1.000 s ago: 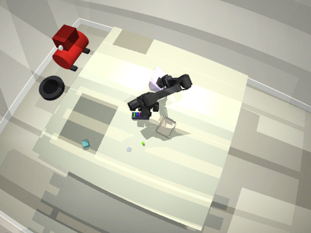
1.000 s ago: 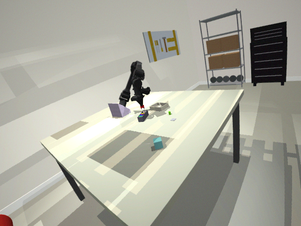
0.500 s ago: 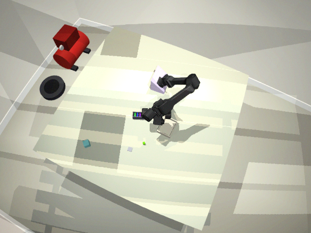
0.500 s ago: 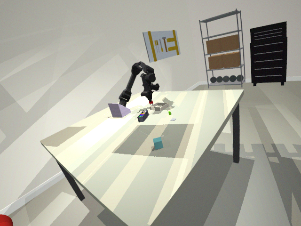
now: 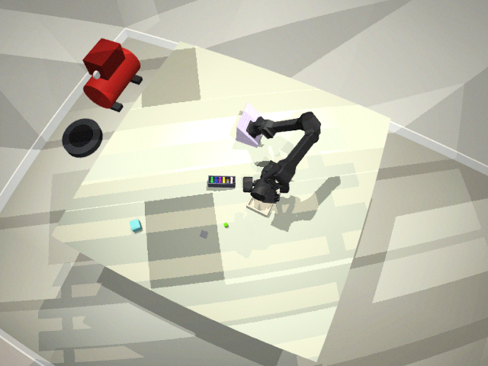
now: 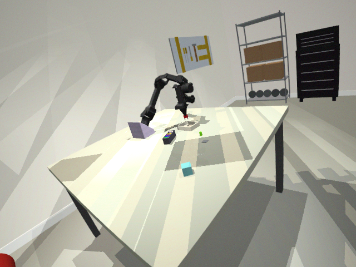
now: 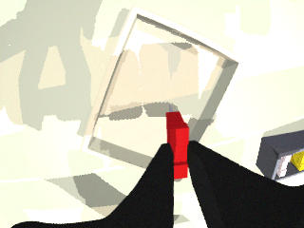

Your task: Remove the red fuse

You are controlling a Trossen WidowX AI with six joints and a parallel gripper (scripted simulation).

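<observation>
The white tray is 9 cm below my gripper tip. The rest, counted from my gripper tip: red fuse 1 cm below; white fuse 16 cm to the right, 7 cm below, 3 cm behind; yellow fuse 19 cm to the right, 7 cm below, 1 cm behind.
</observation>
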